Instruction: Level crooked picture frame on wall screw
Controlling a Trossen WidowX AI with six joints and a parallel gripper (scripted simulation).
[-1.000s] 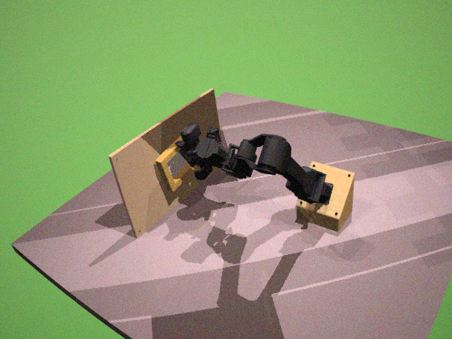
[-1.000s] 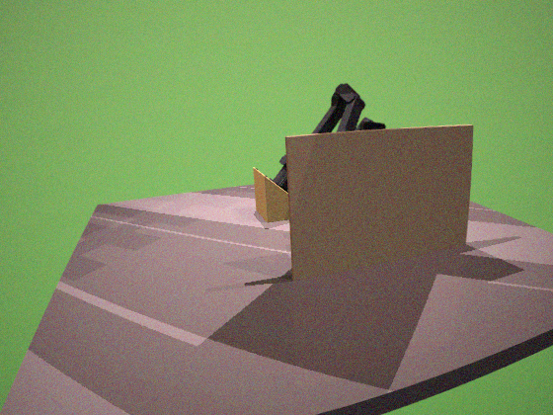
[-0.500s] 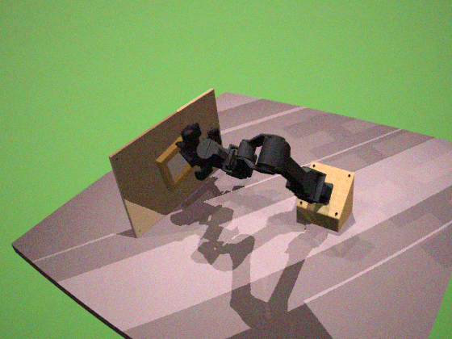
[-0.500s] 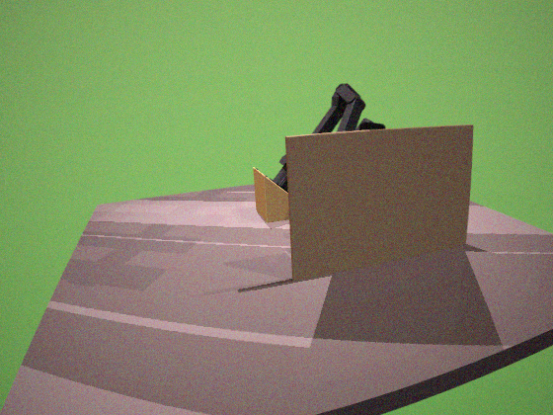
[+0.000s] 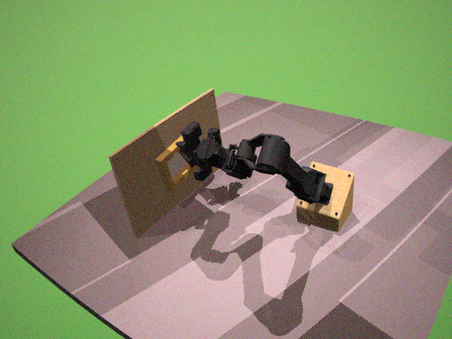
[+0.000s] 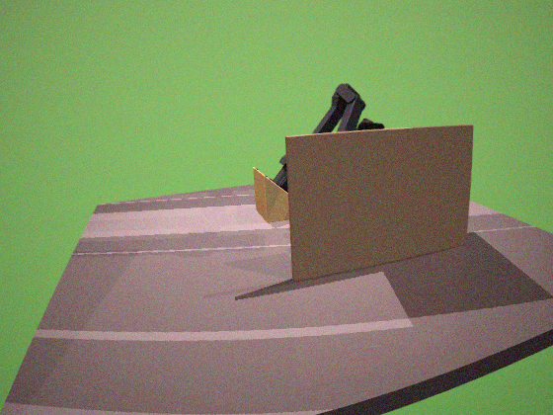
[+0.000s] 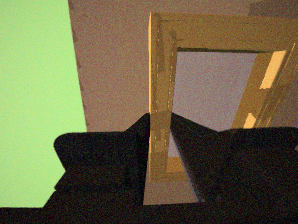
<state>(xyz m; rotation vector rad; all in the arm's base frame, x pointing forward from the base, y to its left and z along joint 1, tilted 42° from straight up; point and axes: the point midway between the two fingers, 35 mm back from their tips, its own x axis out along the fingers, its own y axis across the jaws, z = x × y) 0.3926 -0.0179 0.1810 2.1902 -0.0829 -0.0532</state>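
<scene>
Right now my gripper tip is 50 mm above the picture frame and 10 mm short of it. Round my gripper tip: tan wall panel: 60 mm below, 20 mm ahead, 10 mm to the right.
</scene>
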